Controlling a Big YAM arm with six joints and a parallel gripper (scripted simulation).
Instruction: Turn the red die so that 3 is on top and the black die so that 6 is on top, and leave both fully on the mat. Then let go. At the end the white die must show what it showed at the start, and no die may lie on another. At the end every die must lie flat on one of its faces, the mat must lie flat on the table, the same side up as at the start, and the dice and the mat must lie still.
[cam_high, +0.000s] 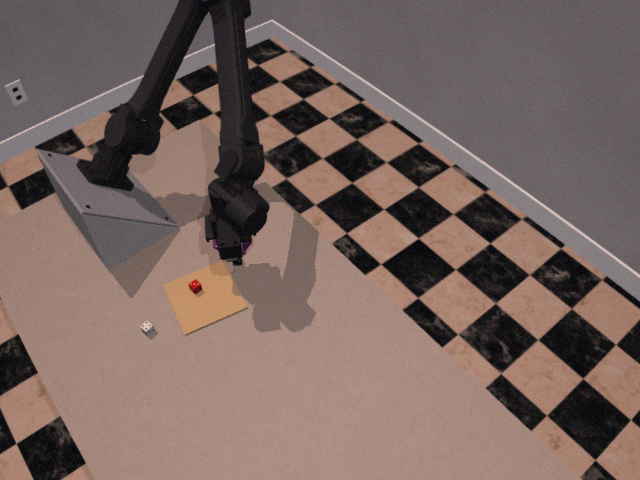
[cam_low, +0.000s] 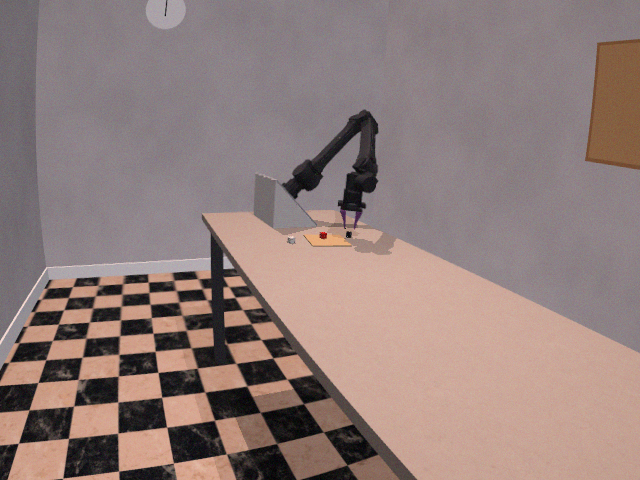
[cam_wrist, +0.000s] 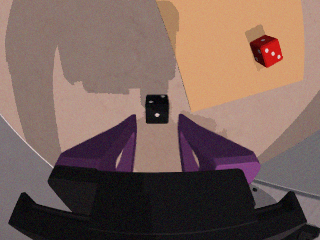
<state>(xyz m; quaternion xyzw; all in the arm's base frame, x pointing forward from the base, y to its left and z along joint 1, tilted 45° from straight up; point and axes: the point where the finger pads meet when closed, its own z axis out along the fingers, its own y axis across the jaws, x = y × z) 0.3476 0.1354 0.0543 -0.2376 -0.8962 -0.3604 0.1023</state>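
The black die is 3 cm below my hand. Also, from my hand: orange mat (11 cm to the right, 4 cm below, 3 cm ahead); then white die (24 cm to the right, 3 cm below, 3 cm ahead); then red die (11 cm to the right, 3 cm below).
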